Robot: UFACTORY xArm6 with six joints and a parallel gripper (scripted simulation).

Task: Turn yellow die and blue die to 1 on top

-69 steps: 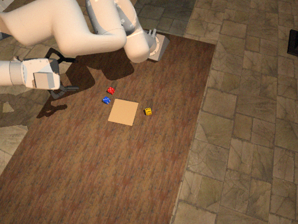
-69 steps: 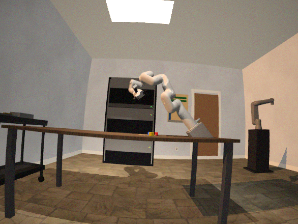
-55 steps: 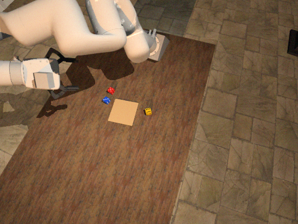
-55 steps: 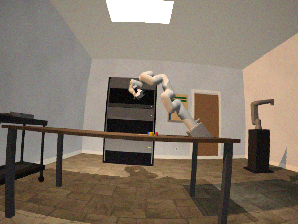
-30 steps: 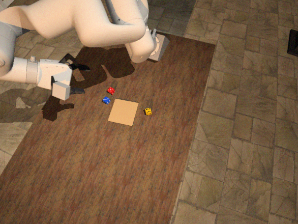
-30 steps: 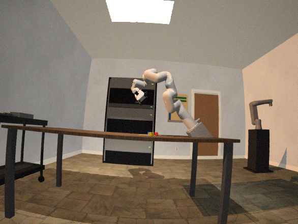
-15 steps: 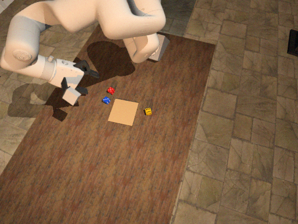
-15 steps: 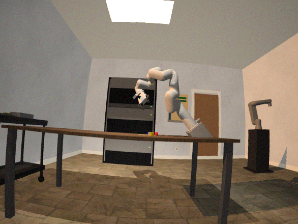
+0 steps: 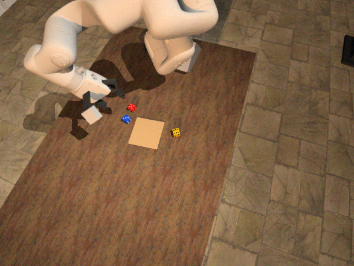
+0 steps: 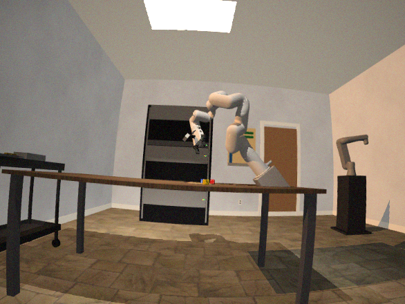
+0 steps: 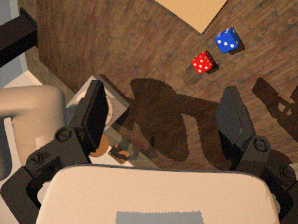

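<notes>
Now: hand 3 cm past the blue die, 3 cm to the left of it and 23 cm above it. The rest, counted from my hand: yellow die (6 cm behind, 22 cm to the left, 23 cm below); then red die (9 cm behind, 4 cm to the right, 23 cm below); then tan mat (1 cm behind, 9 cm to the left, 24 cm below).
</notes>
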